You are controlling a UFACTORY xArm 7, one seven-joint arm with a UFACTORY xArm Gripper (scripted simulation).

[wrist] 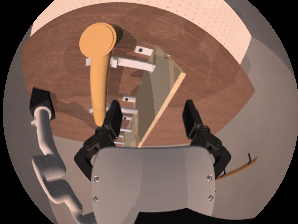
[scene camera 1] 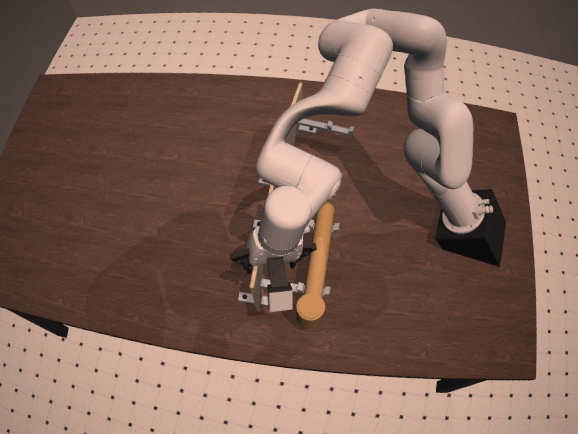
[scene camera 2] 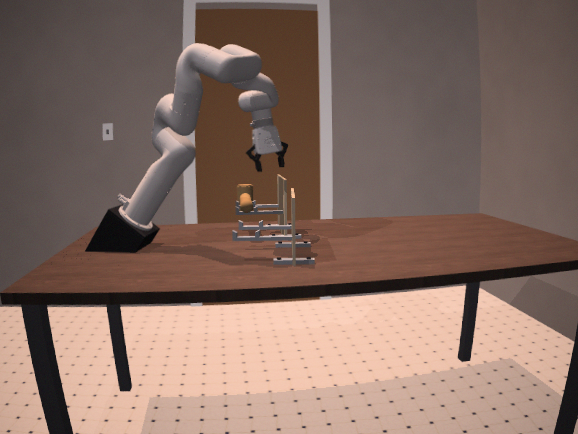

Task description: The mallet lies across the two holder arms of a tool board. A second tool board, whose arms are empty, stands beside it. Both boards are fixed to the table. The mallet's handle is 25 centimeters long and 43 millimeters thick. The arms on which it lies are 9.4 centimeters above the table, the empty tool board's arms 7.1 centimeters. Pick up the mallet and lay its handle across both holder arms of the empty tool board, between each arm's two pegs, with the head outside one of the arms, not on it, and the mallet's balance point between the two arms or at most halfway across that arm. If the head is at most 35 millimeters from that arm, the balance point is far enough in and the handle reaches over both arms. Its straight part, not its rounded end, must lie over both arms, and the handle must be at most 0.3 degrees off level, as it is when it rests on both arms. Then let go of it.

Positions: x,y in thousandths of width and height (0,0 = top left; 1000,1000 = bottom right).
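Labels:
I see my gripper in the wrist view (512,480). My gripper is also there in scene camera 1 (466,609), and I can see it in scene camera 2 (468,391) too.

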